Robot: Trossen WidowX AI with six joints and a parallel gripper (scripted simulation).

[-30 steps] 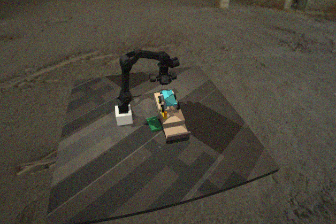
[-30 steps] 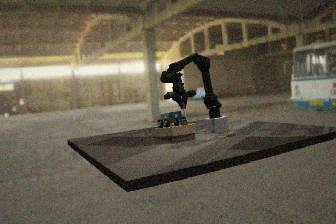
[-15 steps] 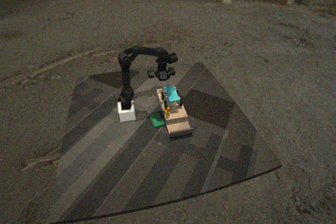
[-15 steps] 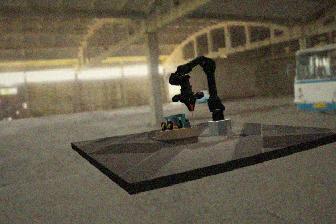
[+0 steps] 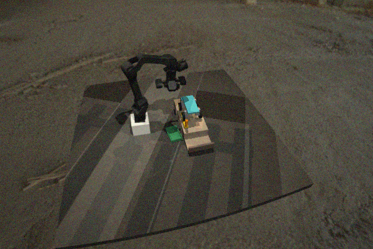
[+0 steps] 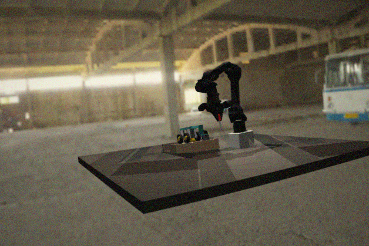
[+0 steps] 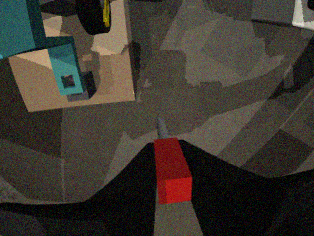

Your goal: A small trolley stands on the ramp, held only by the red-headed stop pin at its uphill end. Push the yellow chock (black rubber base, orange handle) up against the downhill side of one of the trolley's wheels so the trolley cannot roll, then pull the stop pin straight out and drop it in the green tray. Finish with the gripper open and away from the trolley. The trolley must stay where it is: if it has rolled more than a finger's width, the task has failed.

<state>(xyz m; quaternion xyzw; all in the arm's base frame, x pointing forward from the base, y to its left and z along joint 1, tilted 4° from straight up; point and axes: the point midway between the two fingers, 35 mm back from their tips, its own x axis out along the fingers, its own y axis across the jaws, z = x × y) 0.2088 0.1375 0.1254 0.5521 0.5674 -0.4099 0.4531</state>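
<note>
The green tray lies 230 mm to the right of my gripper tip, 190 mm below it and 20 mm behind it. Also, from my gripper tip: red-headed stop pin right at my gripper tip; teal trolley 130 mm to the right, 110 mm ahead, 70 mm below; tan ramp 130 mm to the right, 130 mm below, 110 mm ahead.
</note>
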